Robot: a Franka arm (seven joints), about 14 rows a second.
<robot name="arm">
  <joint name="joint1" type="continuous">
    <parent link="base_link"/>
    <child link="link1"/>
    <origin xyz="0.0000 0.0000 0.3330" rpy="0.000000 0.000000 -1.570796"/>
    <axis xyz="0 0 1"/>
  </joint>
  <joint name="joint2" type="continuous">
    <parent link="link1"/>
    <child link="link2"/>
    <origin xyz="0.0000 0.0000 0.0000" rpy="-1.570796 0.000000 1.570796"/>
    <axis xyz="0 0 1"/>
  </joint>
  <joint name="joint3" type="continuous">
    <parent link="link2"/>
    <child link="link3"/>
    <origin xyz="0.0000 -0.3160 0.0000" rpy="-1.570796 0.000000 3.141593"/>
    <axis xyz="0 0 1"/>
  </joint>
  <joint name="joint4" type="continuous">
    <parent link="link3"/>
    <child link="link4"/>
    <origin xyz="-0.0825 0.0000 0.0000" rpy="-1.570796 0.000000 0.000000"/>
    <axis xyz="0 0 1"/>
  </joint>
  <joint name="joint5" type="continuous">
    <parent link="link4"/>
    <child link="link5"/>
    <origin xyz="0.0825 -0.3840 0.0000" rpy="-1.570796 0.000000 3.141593"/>
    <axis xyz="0 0 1"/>
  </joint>
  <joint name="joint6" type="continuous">
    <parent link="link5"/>
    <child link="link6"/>
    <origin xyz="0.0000 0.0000 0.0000" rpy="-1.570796 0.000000 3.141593"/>
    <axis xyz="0 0 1"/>
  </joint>
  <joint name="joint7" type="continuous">
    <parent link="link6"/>
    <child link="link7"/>
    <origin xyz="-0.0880 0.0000 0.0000" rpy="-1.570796 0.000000 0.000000"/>
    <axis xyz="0 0 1"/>
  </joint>
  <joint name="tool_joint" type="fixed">
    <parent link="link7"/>
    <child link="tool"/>
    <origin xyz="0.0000 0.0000 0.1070" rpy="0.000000 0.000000 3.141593"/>
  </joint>
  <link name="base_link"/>
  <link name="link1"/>
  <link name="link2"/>
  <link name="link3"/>
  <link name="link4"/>
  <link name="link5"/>
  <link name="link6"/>
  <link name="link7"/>
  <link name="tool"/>
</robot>
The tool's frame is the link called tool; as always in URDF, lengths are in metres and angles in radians. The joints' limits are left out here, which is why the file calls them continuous.
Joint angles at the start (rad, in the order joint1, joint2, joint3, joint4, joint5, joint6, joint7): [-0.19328, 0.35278, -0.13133, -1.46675, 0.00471, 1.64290, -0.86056]
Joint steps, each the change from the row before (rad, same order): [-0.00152, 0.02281, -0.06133, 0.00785, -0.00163, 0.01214, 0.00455]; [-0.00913, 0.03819, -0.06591, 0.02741, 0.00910, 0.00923, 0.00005]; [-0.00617, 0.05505, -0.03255, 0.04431, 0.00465, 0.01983, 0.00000]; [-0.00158, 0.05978, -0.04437, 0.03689, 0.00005, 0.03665, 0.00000]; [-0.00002, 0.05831, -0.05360, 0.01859, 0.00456, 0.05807, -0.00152]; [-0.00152, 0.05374, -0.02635, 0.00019, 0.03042, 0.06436, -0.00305]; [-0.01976, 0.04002, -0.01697, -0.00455, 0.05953, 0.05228, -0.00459]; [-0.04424, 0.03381, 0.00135, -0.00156, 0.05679, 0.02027, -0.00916]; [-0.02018, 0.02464, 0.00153, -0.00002, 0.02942, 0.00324, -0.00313]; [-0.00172, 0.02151, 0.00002, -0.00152, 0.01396, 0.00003, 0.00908]
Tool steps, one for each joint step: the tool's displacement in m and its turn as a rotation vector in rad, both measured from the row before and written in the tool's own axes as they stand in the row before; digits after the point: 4 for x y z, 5 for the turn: [-0.0222, 0.0272, 0.0087, -0.00888, -0.01391, 0.06556]; [-0.0232, 0.0335, 0.0094, -0.00708, -0.00944, 0.07247]; [-0.0018, 0.0235, 0.0110, -0.01963, -0.00592, 0.03415]; [-0.0030, 0.0261, 0.0161, -0.03371, -0.01272, 0.03776]; [-0.0058, 0.0272, 0.0222, -0.04090, -0.01205, 0.04093]; [0.0045, 0.0138, 0.0288, -0.01283, 0.00900, 0.02108]; [-0.0045, 0.0157, 0.0261, 0.01571, 0.03201, 0.04165]; [-0.0140, 0.0190, 0.0268, 0.04266, 0.02157, 0.04871]; [-0.0057, 0.0080, 0.0183, 0.02969, 0.00153, 0.02382]; [0.0011, -0.0001, 0.0155, 0.01904, -0.01030, 0.01468]
